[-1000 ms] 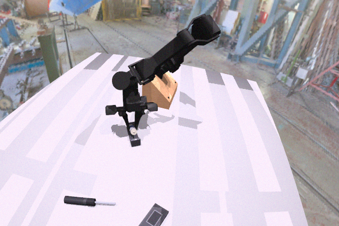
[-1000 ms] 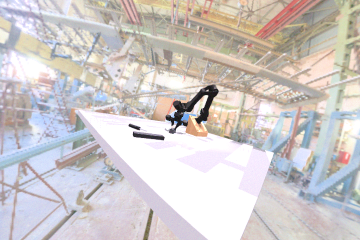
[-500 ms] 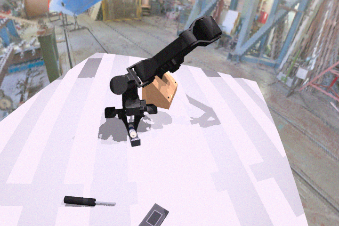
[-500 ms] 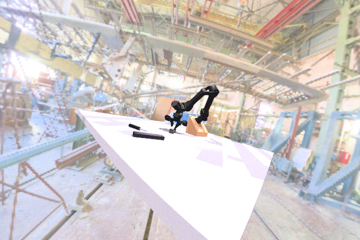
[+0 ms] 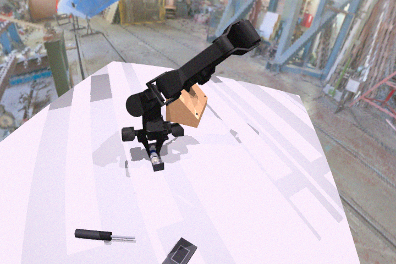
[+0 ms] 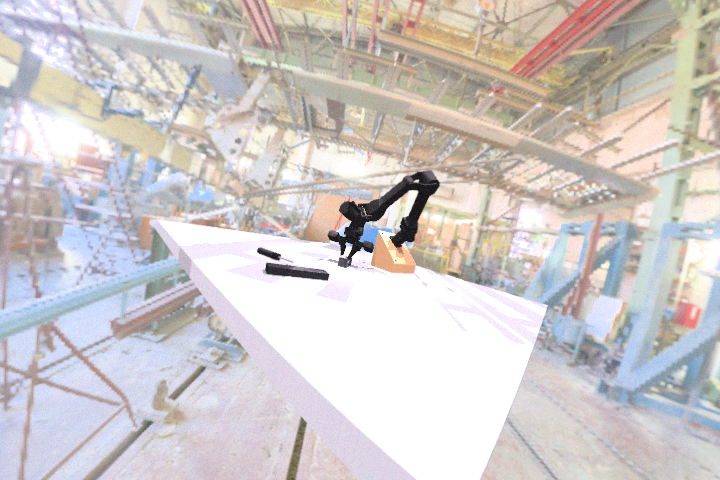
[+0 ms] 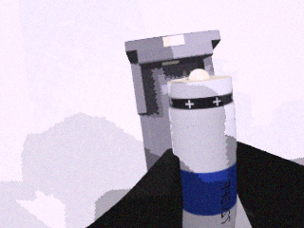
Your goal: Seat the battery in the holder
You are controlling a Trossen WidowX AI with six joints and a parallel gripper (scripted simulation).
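My gripper tip is 10 mm below the battery. Round my gripper tip: flat black device 330 mm ahead, 110 mm to the left; then black-handled screwdriver 270 mm ahead, 50 mm to the right, 10 mm below.
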